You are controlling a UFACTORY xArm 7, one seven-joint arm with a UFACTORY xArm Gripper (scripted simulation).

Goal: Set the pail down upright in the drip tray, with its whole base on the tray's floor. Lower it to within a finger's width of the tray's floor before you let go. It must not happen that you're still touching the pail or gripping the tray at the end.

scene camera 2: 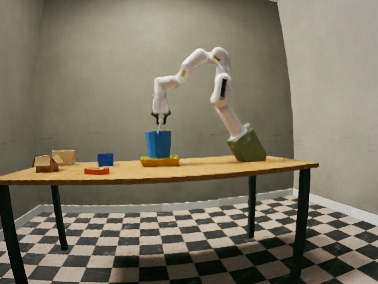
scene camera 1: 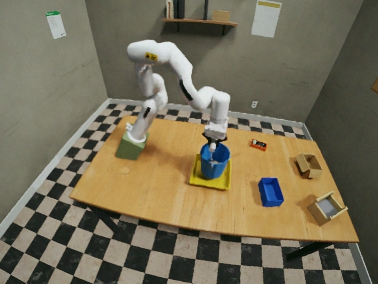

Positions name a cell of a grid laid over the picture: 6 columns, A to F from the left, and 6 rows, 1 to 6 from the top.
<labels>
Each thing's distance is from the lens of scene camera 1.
blue pail (scene camera 1: D4): 105 cm
yellow drip tray (scene camera 1: D4): 109 cm
</labels>
